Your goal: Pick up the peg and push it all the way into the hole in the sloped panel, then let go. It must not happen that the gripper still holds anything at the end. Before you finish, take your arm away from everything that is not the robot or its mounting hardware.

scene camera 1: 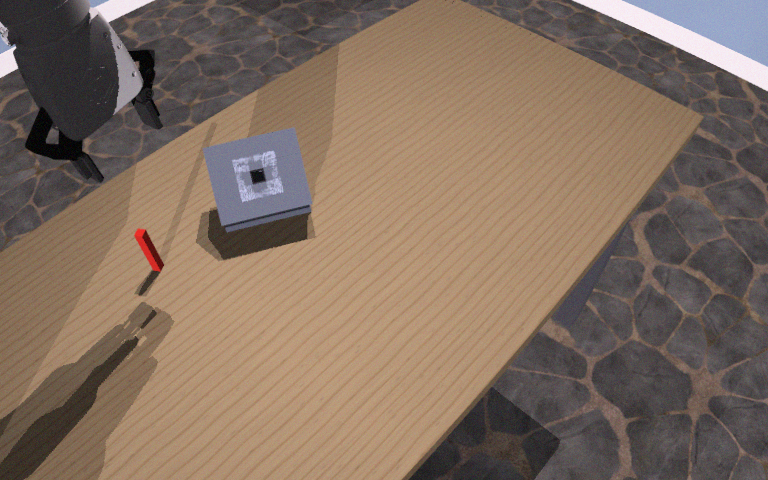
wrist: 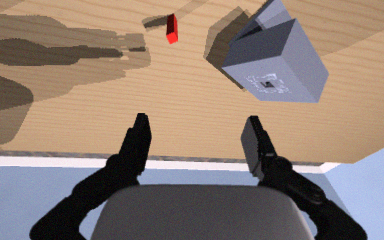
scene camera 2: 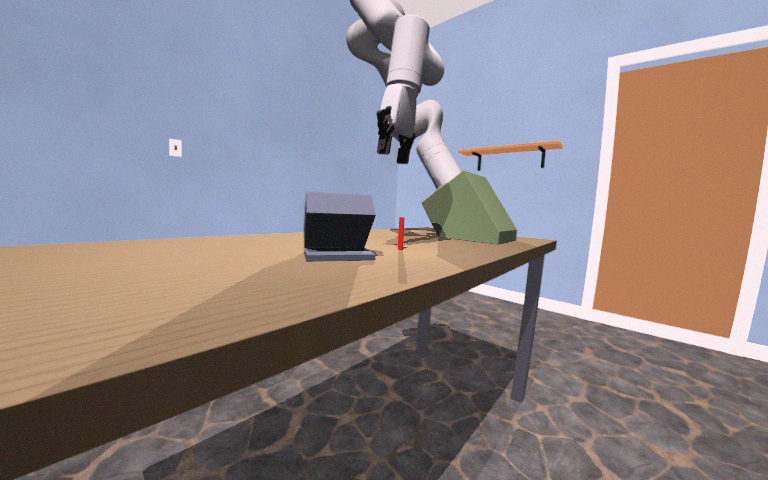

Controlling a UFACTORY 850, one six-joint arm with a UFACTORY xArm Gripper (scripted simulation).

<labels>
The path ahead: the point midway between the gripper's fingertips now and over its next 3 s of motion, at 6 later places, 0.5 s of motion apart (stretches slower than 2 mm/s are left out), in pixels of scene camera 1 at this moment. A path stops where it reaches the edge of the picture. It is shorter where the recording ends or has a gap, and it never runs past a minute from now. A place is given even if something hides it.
My gripper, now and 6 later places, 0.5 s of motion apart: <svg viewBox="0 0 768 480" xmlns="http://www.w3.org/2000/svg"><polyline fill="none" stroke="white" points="125,150 128,167 129,183 129,199 129,212 134,222 139,231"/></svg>
</labels>
